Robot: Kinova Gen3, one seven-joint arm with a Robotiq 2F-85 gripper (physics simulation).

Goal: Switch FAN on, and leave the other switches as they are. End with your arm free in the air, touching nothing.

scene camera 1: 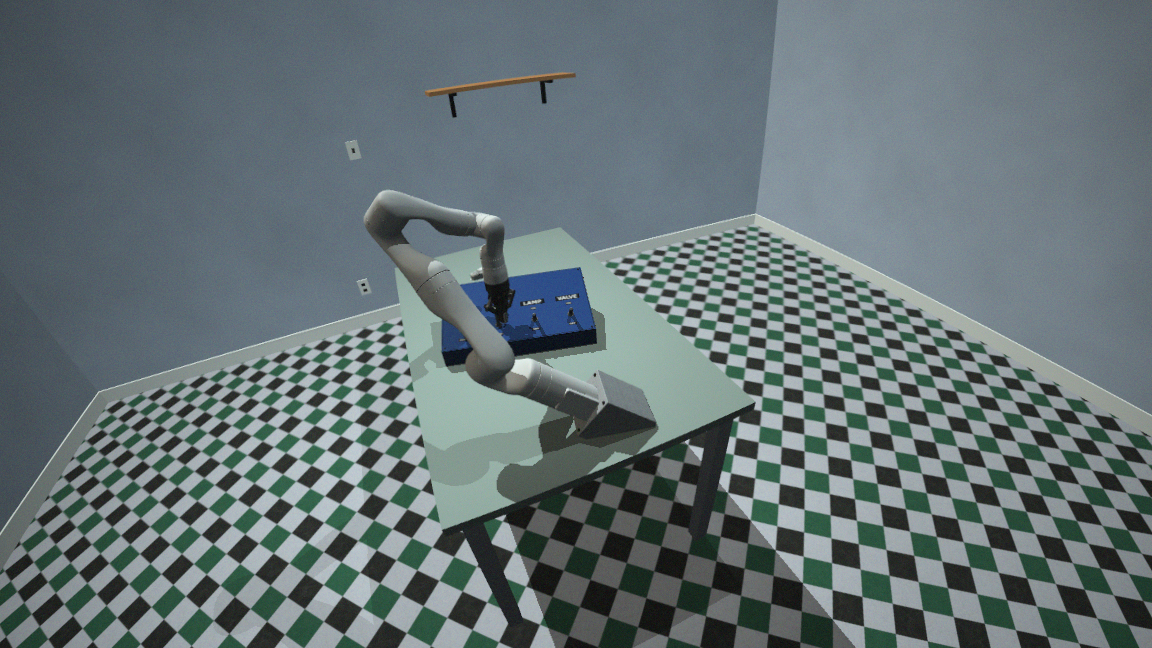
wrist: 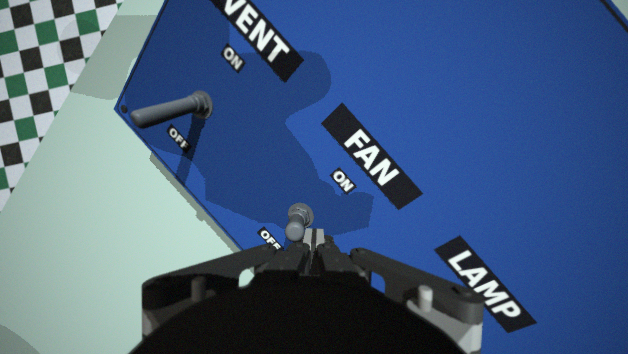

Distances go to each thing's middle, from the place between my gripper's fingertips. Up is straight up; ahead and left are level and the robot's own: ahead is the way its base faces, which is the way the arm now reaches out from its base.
The blue switch panel (scene camera 1: 550, 295) is 6 cm ahead of my hand, 5 cm to the right of it and 2 cm below it.
